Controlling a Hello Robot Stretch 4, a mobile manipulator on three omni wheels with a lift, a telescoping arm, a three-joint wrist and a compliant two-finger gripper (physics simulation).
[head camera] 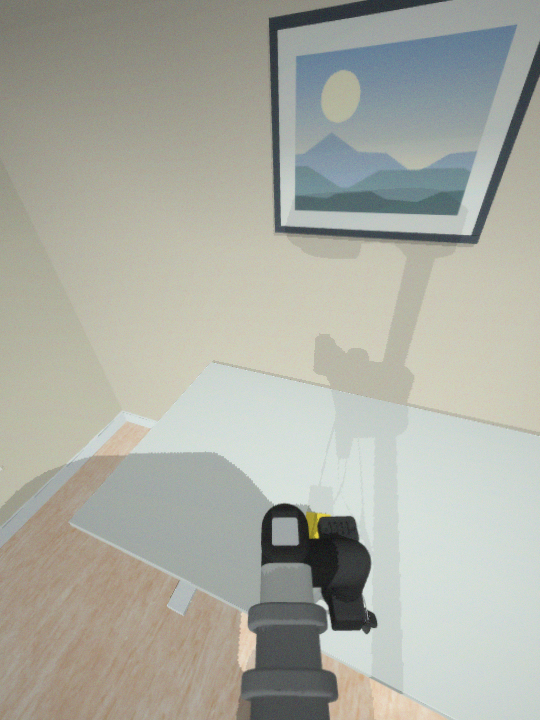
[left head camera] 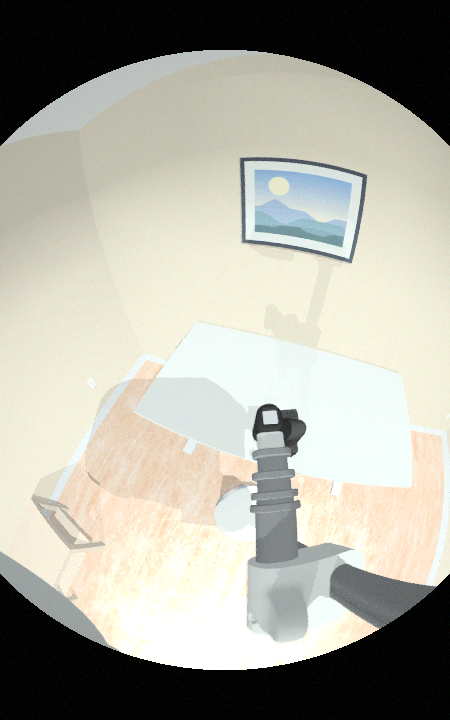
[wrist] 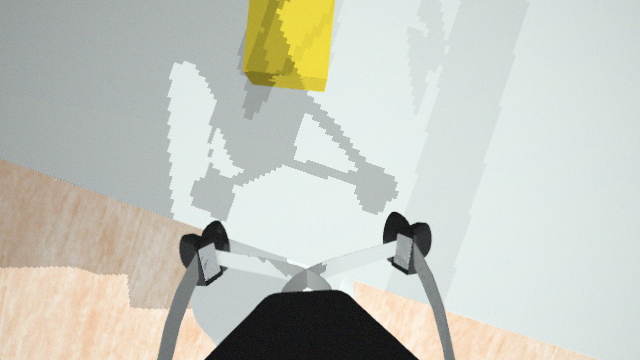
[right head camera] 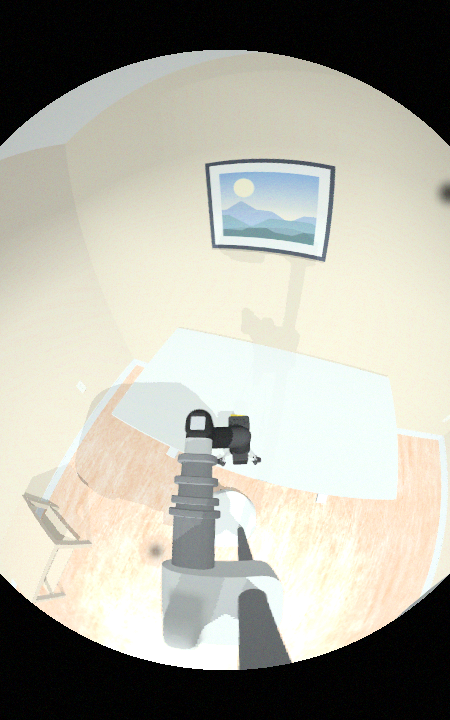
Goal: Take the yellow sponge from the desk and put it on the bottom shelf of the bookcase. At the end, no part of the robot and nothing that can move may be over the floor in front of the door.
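Places are measured from the robot's base along level axes (x right, y ahead, z up), in centimetres.
Pixels of known places: gripper, fingertip midpoint: [wrist: 307,237]; robot's base at its link origin: [left head camera: 244,511] [right head camera: 225,516].
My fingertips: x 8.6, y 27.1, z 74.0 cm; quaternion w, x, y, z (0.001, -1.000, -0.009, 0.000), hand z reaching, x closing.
Note:
Ahead of a thing's pixels: the offset from my fingertips to its top centre. "spot": to the spot under its first point. Level surfaces: height alone.
The yellow sponge @(dx -0.6, dy +16.9, dz -0.3 cm) [head camera: 315,525] [right head camera: 236,415] [wrist: 290,42] lies on the white desk @(dz -4.8 cm) [head camera: 465,523] [left head camera: 360,414] [right head camera: 339,424] [wrist: 575,150]. In the head view the wrist partly covers it; in the left head view it is hidden. In the wrist view it is at the top, a little left of centre, cut off by the edge. My gripper [right head camera: 238,460] [wrist: 307,237] points down above the desk's front edge, fingers apart and empty. The sponge lies beyond the fingertips, toward the wall, not between them. The bookcase cannot be made out for certain, and the door does not show.
The desk's back edge is by the wall, under a framed picture [head camera: 372,235] [left head camera: 297,250] [right head camera: 265,252]. A brown-framed piece of furniture @(spot: dx -120.7, dy -73.7, dz -55.2 cm) [left head camera: 87,544] [right head camera: 74,542] stands at the left. A pale round thing [left head camera: 231,512] [right head camera: 241,512] is low beside the arm, near the desk's front edge.

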